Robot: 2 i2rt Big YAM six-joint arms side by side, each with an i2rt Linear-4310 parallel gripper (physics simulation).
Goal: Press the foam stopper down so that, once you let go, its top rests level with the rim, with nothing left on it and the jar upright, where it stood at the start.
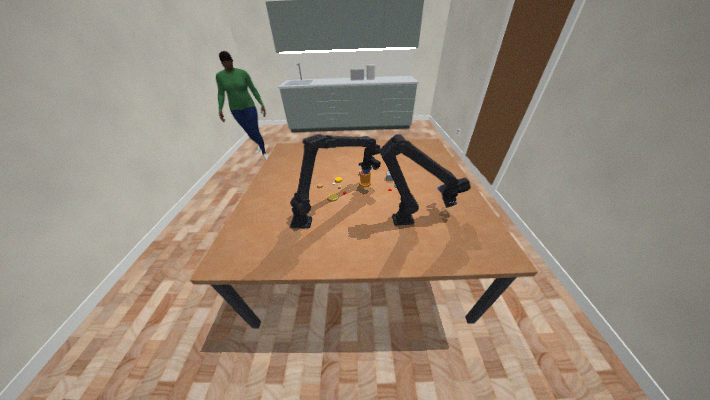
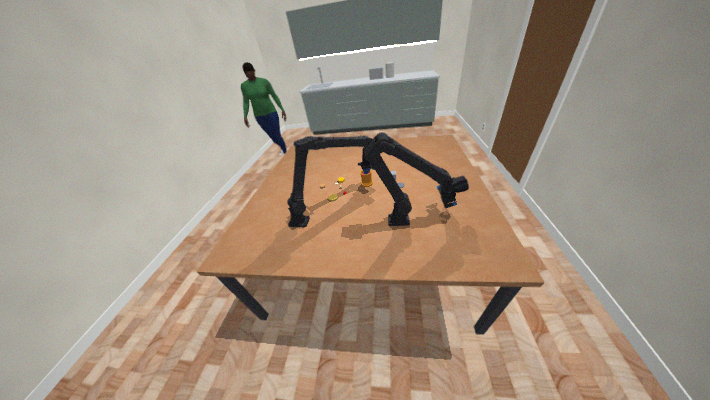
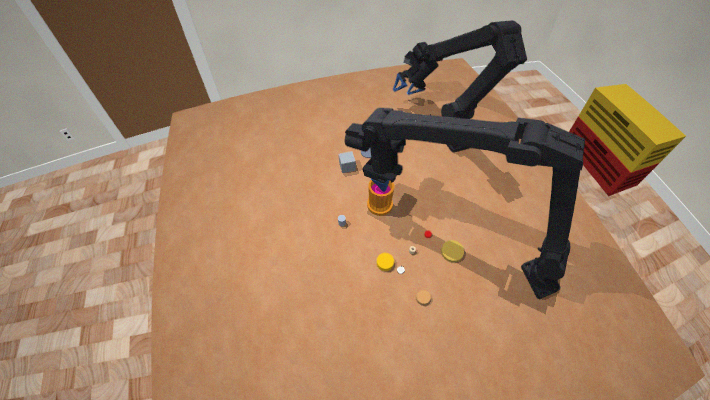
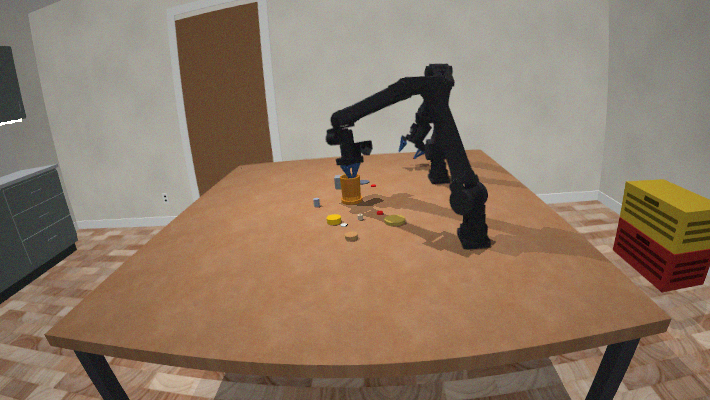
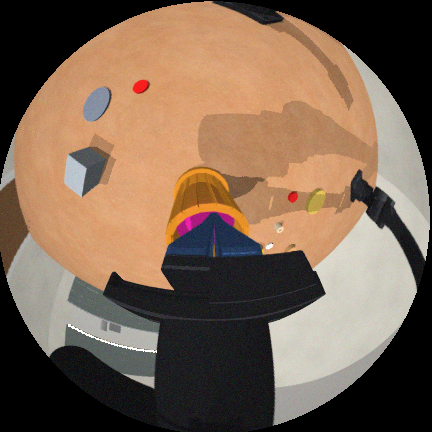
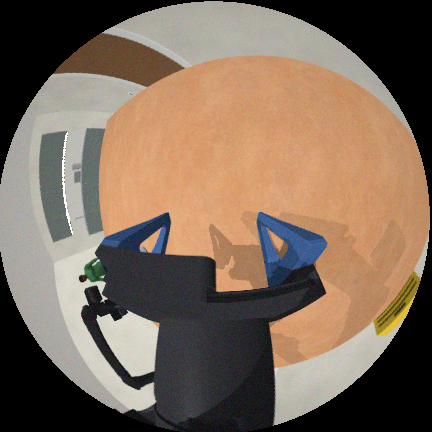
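The orange ribbed jar (image 1: 365, 179) (image 2: 366, 179) (image 3: 380, 201) (image 4: 351, 189) (image 5: 201, 197) stands upright on the table. The magenta foam stopper (image 3: 378, 190) (image 5: 187, 224) is inside its mouth, and its visible top lies below the rim. My left gripper (image 3: 382, 189) (image 4: 351, 177) (image 5: 213, 217) is shut with nothing between its fingers; its tips point down into the jar mouth onto the stopper. The fingers hide part of the stopper. My right gripper (image 3: 406, 92) (image 4: 409, 154) (image 6: 213, 216) is open and empty above the table, away from the jar.
A grey block (image 3: 347, 162) (image 5: 85, 171), a blue-grey disc (image 5: 97, 104) and a red disc (image 5: 141, 86) lie near the jar. A small grey cylinder (image 3: 342, 221), yellow disc (image 3: 385, 261), olive disc (image 3: 453, 251) and tan disc (image 3: 423, 297) lie on the table. A person (image 1: 239, 90) stands beyond the table.
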